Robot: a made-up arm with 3 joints.
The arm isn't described. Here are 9 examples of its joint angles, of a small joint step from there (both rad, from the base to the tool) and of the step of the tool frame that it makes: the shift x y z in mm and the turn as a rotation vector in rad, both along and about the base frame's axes.
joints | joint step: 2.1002 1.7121 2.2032 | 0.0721 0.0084 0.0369
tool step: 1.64 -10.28 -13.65 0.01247 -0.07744 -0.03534
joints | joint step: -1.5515 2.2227 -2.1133 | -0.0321 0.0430 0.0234
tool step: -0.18 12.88 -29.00 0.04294 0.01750 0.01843
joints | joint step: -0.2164 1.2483 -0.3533 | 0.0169 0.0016 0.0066
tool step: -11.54 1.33 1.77 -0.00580 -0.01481 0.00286
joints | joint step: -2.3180 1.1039 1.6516 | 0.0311 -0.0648 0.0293
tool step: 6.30 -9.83 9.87 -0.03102 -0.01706 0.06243
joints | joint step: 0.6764 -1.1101 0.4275 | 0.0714 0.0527 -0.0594
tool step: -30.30 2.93 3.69 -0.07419 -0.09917 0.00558
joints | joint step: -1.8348 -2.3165 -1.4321 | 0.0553 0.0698 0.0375
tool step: 16.22 -5.85 57.81 0.06121 -0.07975 -0.04399
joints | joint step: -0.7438 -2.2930 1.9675 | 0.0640 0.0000 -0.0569
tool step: -19.23 -13.40 14.80 -0.03233 -0.02638 0.02789
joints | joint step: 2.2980 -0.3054 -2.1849 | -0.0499 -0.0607 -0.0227
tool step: -31.19 19.98 19.60 0.05117 0.02845 0.03350
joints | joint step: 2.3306 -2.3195 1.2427 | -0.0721 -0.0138 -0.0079
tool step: -19.21 0.03 4.30 0.01415 0.07752 0.00483
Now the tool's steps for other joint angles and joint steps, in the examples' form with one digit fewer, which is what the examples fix.
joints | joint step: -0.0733 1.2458 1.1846 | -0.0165 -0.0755 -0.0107
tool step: 14.1 -3.6 0.2 0.0038 0.0127 -0.0761
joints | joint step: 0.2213 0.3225 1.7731 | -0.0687 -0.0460 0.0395
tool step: -1.1 -2.4 3.0 -0.0029 0.1064 -0.0474
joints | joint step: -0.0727 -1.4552 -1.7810 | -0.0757 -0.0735 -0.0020
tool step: 74.9 4.2 -2.4 -0.0101 0.0755 -0.0728
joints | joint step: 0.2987 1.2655 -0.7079 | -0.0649 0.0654 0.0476
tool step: 47.7 16.1 2.3 -0.0615 0.0777 0.0510
